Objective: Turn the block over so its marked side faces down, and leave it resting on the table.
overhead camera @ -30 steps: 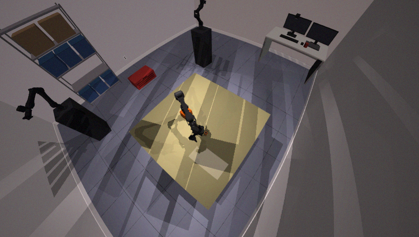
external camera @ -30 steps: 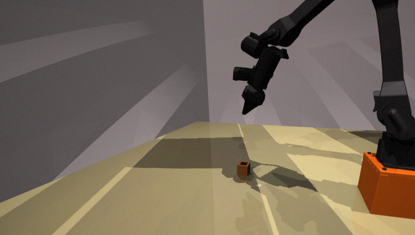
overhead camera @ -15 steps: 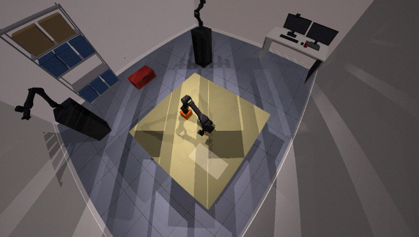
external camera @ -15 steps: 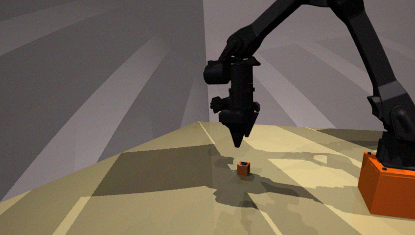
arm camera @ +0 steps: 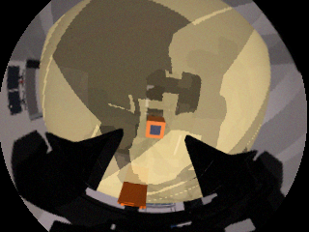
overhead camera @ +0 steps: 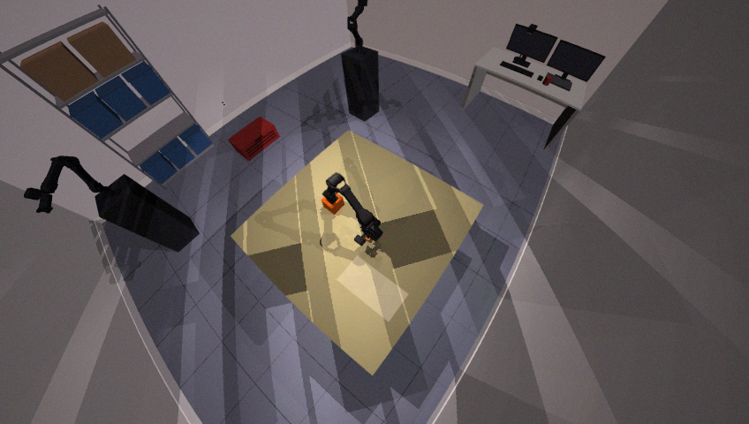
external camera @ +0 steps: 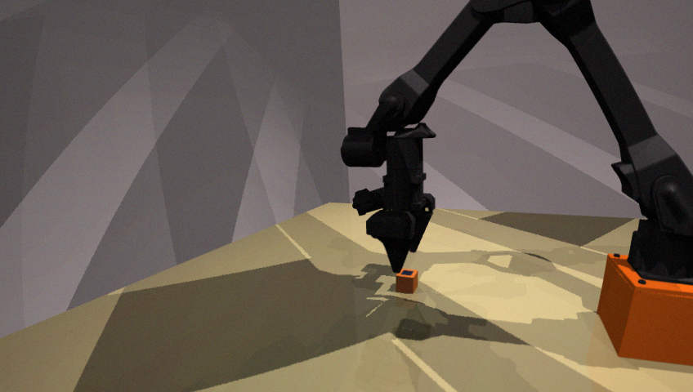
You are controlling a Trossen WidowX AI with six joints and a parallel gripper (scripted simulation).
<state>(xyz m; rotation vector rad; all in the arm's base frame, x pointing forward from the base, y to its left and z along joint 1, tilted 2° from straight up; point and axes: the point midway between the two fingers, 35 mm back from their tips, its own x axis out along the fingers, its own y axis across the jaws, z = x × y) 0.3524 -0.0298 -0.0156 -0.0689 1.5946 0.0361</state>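
My gripper tip is 3 cm above the block.
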